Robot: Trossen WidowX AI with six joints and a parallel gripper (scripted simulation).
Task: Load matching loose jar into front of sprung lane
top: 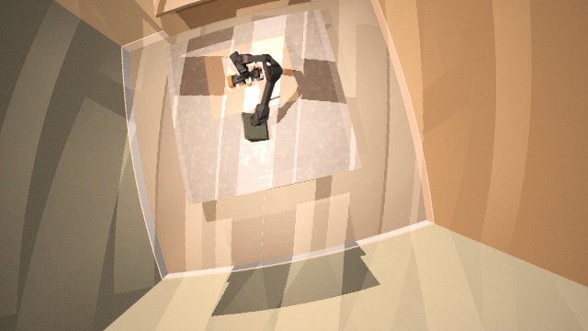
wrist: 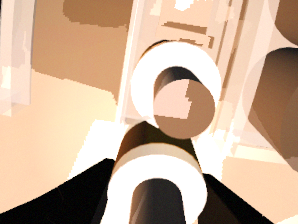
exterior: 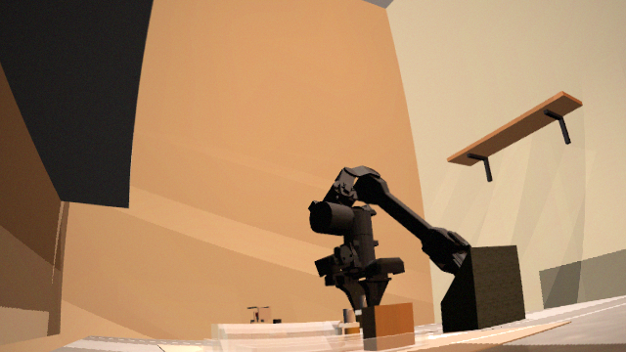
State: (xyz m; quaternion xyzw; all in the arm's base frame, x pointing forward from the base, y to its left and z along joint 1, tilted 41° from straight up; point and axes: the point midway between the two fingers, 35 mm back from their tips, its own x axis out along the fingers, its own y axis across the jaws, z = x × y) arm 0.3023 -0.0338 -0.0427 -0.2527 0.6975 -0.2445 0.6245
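Right now the clear lane is 170 mm ahead of my gripper tip, 40 mm below it and 30 mm to the left of it.
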